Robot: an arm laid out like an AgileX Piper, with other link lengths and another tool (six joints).
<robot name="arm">
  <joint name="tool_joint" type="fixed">
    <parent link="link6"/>
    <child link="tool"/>
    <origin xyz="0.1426 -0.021 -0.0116" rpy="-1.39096 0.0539 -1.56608"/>
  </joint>
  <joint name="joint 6" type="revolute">
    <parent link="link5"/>
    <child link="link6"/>
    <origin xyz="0.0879 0 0.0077"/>
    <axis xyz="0.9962 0 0.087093"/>
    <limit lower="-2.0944" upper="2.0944"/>
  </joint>
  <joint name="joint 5" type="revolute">
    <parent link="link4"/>
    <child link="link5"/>
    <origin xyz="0 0 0"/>
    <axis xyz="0 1 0"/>
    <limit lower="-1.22" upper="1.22"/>
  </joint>
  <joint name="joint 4" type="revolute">
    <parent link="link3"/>
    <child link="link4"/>
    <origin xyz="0.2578 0 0.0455"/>
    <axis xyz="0.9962 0 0.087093"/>
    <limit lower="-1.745" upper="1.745"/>
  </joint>
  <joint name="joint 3" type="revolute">
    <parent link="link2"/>
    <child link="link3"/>
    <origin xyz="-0.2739 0 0.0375"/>
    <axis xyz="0 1 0"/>
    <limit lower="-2.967" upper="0"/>
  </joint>
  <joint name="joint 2" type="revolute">
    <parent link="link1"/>
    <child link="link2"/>
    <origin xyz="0 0 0"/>
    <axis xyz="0 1 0"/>
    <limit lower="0" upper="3.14"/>
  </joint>
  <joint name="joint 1" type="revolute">
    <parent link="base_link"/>
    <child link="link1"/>
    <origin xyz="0 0 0.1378"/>
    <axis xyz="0 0 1"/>
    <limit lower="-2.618" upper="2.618"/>
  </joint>
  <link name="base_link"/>
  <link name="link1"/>
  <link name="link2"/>
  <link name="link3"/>
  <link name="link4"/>
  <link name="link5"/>
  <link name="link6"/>
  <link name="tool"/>
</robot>
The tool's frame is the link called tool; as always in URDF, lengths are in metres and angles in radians.
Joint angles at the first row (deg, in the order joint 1, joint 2, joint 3, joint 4, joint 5, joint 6):
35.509, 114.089, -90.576, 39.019, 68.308, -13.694
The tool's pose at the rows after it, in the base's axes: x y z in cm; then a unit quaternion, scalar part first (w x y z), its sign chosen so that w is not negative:
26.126 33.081 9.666 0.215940 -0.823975 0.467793 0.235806
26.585 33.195 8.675 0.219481 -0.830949 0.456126 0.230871
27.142 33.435 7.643 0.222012 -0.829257 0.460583 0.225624
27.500 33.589 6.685 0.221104 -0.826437 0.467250 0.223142
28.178 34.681 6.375 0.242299 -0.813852 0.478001 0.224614
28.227 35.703 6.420 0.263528 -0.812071 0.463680 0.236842
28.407 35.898 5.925 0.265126 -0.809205 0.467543 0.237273
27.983 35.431 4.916 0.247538 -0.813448 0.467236 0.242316
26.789 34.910 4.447 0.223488 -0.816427 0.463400 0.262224
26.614 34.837 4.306 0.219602 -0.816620 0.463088 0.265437
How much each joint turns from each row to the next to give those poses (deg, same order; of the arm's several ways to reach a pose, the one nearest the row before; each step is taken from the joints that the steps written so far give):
-0.091, 2.230, 0.000, 0.148, 0.000, -1.231
0.000, 1.245, 0.001, 0.000, -1.149, -2.399
0.000, 1.333, -0.001, 0.128, -1.787, -0.470
0.000, 1.259, -0.001, 0.126, -1.331, 0.000
0.000, 0.871, 0.002, 2.582, -2.729, -0.631
0.000, 0.682, 0.001, 3.439, -0.670, -3.775
0.000, 0.738, -0.002, 0.563, -0.771, -0.266
-0.001, 1.166, 0.000, -0.891, 0.929, 0.145
0.001, 0.848, -0.001, -0.276, 2.922, 0.257
0.000, 0.236, 0.001, 0.000, 0.386, -0.001

